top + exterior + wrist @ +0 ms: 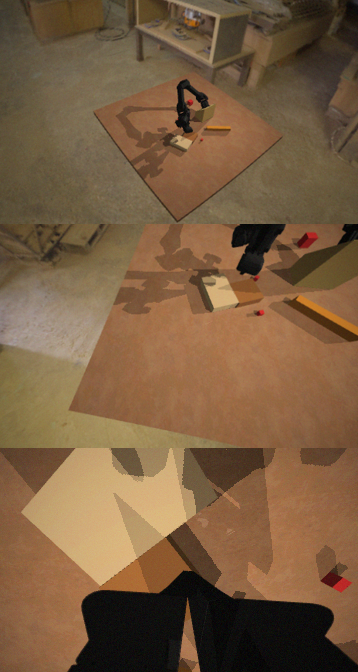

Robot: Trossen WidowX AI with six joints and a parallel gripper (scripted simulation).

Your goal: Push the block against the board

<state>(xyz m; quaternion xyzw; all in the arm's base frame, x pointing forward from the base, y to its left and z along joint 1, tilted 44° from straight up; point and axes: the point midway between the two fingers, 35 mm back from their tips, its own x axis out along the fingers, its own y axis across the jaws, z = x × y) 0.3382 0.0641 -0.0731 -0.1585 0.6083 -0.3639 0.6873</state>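
Right now my gripper tip is 4 cm past the brown square block, 4 cm to the right of it and 5 cm above it. Also, from my gripper tip: cream rectangular block (7 cm ahead, 5 cm to the left, 5 cm below); then orange long bar (31 cm behind, 12 cm to the left, 5 cm below).
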